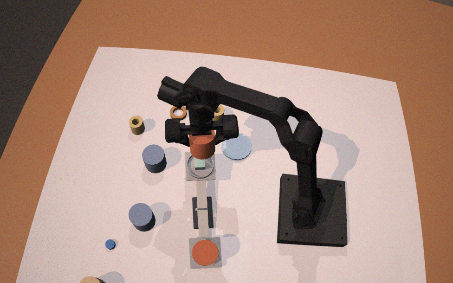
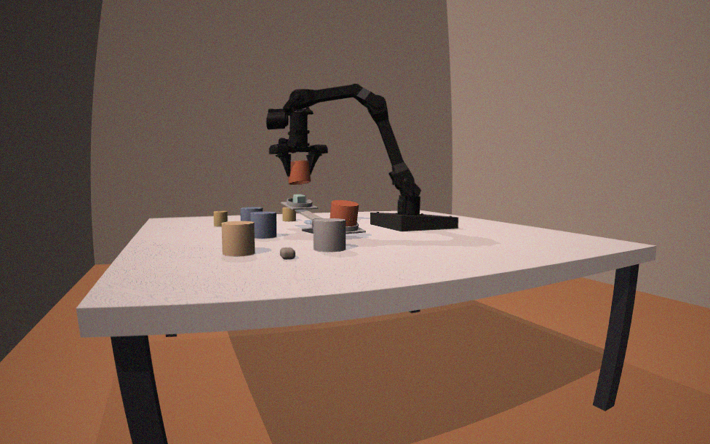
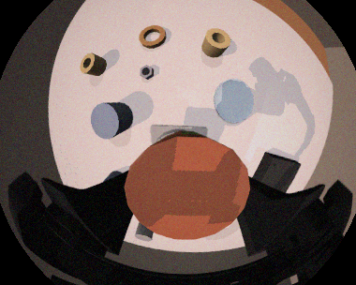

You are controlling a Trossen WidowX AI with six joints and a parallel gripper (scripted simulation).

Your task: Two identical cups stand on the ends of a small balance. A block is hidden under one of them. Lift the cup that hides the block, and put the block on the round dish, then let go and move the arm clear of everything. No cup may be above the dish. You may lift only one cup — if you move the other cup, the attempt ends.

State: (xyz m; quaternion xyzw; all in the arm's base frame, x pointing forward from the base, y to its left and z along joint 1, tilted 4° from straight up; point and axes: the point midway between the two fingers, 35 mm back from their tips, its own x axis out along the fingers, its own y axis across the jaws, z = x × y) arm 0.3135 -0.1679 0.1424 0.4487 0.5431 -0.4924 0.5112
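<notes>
Right now my gripper tip is 7 cm above the green block, 2 cm to the right of it and 1 cm short of it. Also, from my gripper tip: pale blue round dish: 16 cm below, 11 cm behind, 9 cm to the right; balance: 15 cm to the left, 14 cm below; balance beam: 15 cm to the left, 12 cm below.
</notes>
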